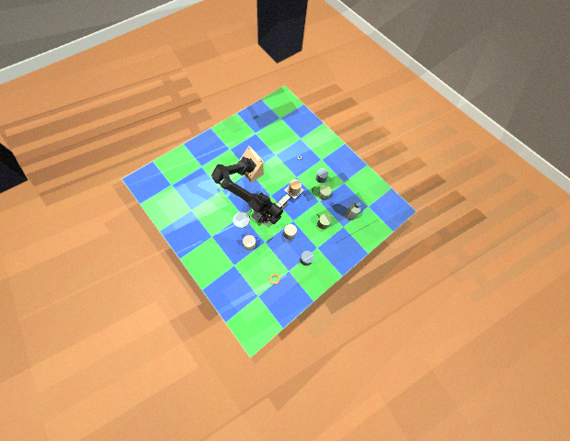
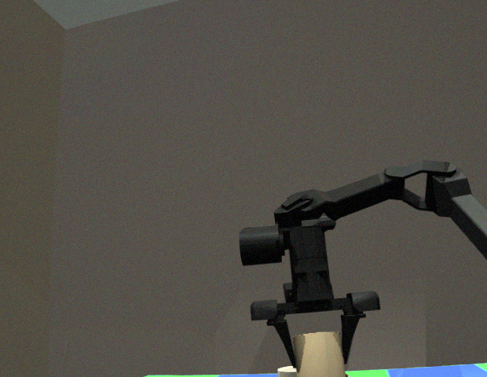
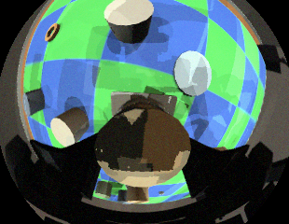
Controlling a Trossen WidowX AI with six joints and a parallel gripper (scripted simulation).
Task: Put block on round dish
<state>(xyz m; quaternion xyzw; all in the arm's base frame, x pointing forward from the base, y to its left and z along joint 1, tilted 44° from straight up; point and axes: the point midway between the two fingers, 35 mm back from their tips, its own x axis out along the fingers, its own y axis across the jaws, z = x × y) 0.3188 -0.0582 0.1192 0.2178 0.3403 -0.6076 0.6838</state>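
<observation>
Now: the pale green block 1 cm below my gripper tip. Round my gripper tip: tan cup 2 cm to the right, 1 cm above; then balance 2 cm behind, 13 cm to the left, 5 cm below; then white round dish 9 cm behind, 11 cm to the right, 9 cm below.
</observation>
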